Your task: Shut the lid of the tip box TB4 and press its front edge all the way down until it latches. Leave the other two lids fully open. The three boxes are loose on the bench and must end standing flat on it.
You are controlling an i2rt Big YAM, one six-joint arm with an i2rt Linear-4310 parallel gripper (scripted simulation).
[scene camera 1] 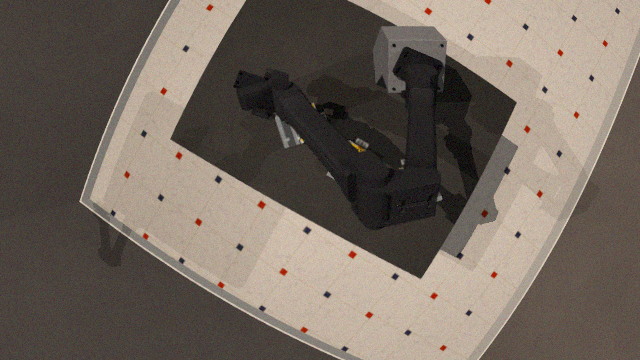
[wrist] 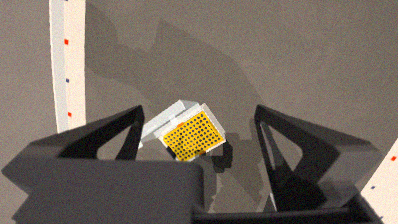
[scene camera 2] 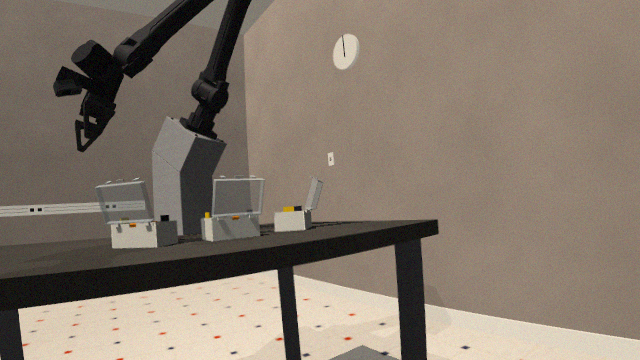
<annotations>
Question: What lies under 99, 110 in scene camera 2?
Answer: The gripper.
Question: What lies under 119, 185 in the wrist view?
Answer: The gripper.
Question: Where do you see a tip box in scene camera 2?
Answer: At 213, 229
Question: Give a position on a tip box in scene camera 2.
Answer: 155, 234
</annotations>
